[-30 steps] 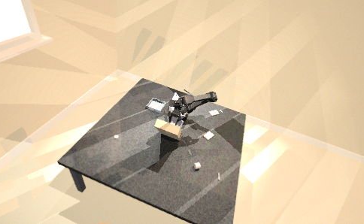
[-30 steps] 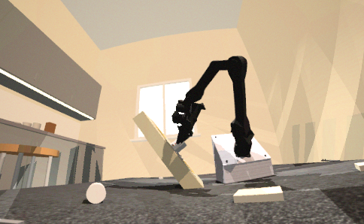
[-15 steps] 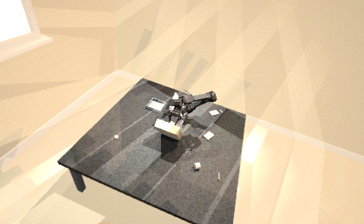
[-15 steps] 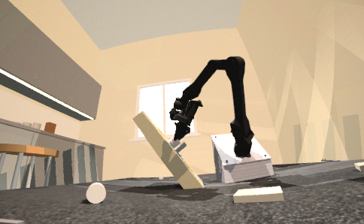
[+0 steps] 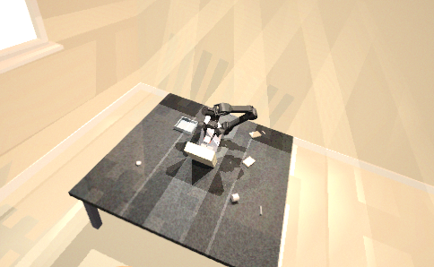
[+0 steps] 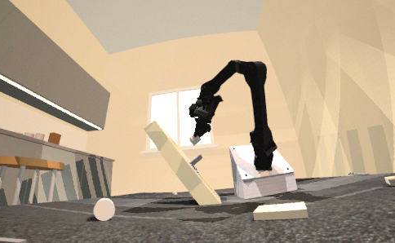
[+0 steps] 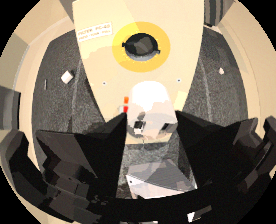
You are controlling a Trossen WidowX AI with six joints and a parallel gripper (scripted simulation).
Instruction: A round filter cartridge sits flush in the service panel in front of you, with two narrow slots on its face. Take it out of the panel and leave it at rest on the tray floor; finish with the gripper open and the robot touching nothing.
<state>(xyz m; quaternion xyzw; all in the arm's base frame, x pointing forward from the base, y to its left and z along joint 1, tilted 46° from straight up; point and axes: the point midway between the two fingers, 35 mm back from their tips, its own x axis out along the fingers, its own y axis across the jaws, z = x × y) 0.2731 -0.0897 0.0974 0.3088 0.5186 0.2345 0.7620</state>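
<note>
My gripper tip is now 310 mm past the grey tray, 290 mm to the left of it and 250 mm above it. From my gripper tip the other things lie so: tan service panel: 100 mm below, 60 mm ahead, 10 mm to the left; then thin stick: 500 mm to the left, 260 mm below, 170 mm ahead; then round filter cartridge: right at my gripper tip.
</note>
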